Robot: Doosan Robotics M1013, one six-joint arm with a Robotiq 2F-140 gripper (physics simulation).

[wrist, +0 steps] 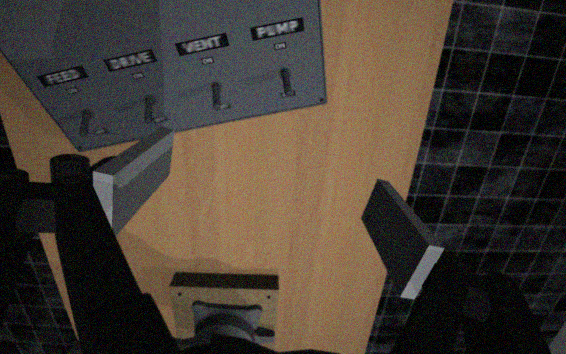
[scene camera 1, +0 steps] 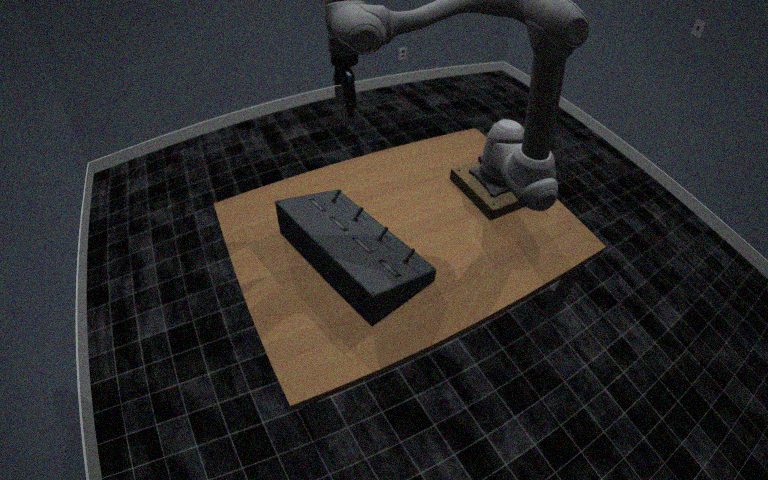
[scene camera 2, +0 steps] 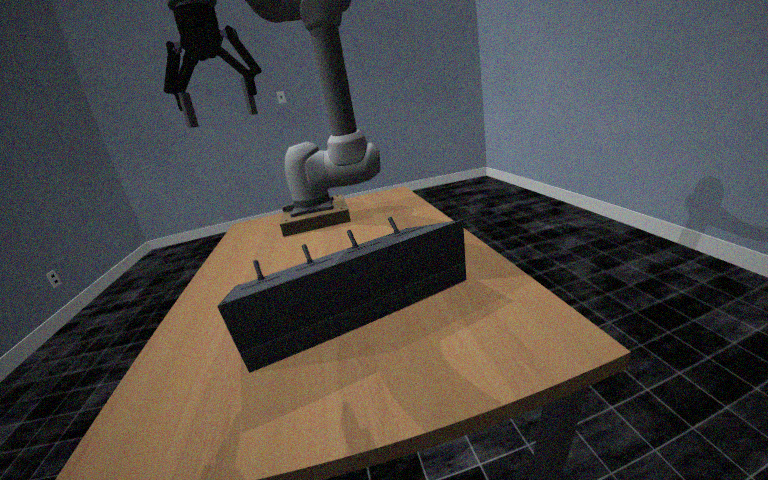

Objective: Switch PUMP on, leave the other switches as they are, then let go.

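Seen in the pictures: gripper, fingertip midpoint: (wrist: 274, 176) (scene camera 1: 344, 114) (scene camera 2: 222, 120); arm's base, link origin: (wrist: 226, 326) (scene camera 1: 497, 179) (scene camera 2: 313, 207).
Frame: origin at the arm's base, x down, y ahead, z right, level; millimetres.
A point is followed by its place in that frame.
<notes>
A dark grey switch box (scene camera 1: 339, 251) @[x -87, y 743, z -195 mm] (scene camera 2: 351, 297) @[x -22, y 804, z -126 mm] (wrist: 105, 30) @[x -72, y 700, z -199 mm] stands on the table with four levers. The wrist view reads FEED, DRIVE, VENT and PUMP from left to right, with ON marks above the levers. The PUMP lever (wrist: 285, 82) @[x -58, y 652, z 80 mm] (scene camera 1: 336, 196) @[x -52, y 654, z 77 mm] (scene camera 2: 258, 270) @[x -52, y 657, z 80 mm] is rightmost there, the far one in scene camera 1 and leftmost in scene camera 2. The FEED lever (wrist: 86, 122) @[x -53, y 549, z -258 mm], DRIVE lever (wrist: 149, 108) @[x -55, y 585, z -144 mm] and VENT lever (wrist: 216, 95) @[x -57, y 618, z -31 mm] look tilted like it, toward the arm's base, away from ON. My gripper (scene camera 1: 349, 112) @[x -384, y 623, z 64 mm] (scene camera 2: 224, 118) @[x -384, y 623, z 64 mm] (wrist: 274, 176) @[x -384, y 623, z 64 mm] is open and empty, high above the table, apart from the box.
The wooden table (scene camera 1: 407, 169) @[x 54, y 282, z 246 mm] (scene camera 2: 186, 345) @[x 54, y 743, z 269 mm] (wrist: 260, 200) @[x 54, y 370, z 59 mm] carries the box and the arm's base block (scene camera 1: 489, 209) @[x 11, y 132, z -130 mm] (scene camera 2: 317, 221) @[x 23, y 139, z -20 mm] (wrist: 225, 281) @[x 24, y 140, z -11 mm]. The base block is on the side that the levers face. The table's edge runs beyond the PUMP end of the box.
</notes>
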